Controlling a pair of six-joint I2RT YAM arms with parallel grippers.
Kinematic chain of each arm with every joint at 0, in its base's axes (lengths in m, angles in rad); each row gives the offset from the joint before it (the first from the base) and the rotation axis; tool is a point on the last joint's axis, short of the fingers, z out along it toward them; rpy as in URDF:
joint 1: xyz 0 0 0.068 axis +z
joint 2: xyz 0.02 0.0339 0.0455 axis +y
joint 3: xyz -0.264 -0.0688 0 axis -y
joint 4: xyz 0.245 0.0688 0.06 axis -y
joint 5: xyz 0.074 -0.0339 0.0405 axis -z
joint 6: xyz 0.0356 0 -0.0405 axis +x
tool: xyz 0 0 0 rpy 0 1.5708 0
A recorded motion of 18 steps. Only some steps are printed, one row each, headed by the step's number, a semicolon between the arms.
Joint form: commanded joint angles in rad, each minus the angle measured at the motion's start. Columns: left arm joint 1, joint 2, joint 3, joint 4, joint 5, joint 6; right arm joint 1, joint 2, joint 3, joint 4, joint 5, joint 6.
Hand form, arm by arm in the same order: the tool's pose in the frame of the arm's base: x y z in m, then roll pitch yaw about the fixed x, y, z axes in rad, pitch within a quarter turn. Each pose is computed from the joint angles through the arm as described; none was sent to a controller.
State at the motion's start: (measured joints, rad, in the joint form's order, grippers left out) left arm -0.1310 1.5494 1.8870 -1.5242 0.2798 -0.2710; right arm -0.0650 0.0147 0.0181 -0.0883 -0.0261 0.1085
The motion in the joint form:
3: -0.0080 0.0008 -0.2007 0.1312 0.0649 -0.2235; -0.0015 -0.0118 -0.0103 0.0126 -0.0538 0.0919
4: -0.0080 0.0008 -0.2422 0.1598 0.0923 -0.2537; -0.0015 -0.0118 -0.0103 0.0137 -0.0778 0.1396
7: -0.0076 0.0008 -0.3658 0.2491 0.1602 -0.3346; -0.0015 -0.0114 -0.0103 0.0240 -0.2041 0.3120
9: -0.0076 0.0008 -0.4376 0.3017 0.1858 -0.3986; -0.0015 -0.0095 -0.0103 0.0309 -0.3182 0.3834
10: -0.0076 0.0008 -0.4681 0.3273 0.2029 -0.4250; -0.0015 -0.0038 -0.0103 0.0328 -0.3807 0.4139
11: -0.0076 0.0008 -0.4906 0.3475 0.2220 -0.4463; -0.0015 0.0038 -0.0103 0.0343 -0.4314 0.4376
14: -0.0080 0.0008 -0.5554 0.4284 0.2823 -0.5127; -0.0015 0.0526 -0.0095 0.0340 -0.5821 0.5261
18: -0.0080 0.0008 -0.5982 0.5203 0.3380 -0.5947; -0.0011 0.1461 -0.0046 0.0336 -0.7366 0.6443
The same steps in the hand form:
3: 0.2780 -0.0510 0.3679 -2.6943 0.1195 -2.8140; 0.1099 -0.0045 0.1677 1.9035 1.3531 1.9098
4: 0.2800 -0.0522 0.3580 -2.6742 0.0827 -2.7933; 0.1098 -0.0036 0.1678 1.8391 1.3064 1.8678
7: 0.2843 -0.0550 0.3279 -2.6319 -0.0172 -2.7391; 0.1095 0.0008 0.1690 1.7085 1.1330 1.8597
9: 0.2853 -0.0559 0.3099 -2.6239 -0.0782 -2.6903; 0.1088 0.0048 0.1696 1.6761 1.0580 1.9409
10: 0.2856 -0.0565 0.3024 -2.6150 -0.1047 -2.6724; 0.1084 0.0069 0.1694 1.6742 1.0228 2.0001
11: 0.2857 -0.0571 0.2970 -2.6033 -0.1281 -2.6601; 0.1082 0.0086 0.1689 1.6773 0.9935 2.0520
14: 0.2877 -0.0594 0.2822 -2.5548 -0.1854 -2.6274; 0.1084 0.0132 0.1651 1.7142 0.8664 2.2251
18: 0.2920 -0.0617 0.2738 -2.4948 -0.2277 -2.5897; 0.1097 0.0174 0.1592 1.7568 0.6690 2.3938

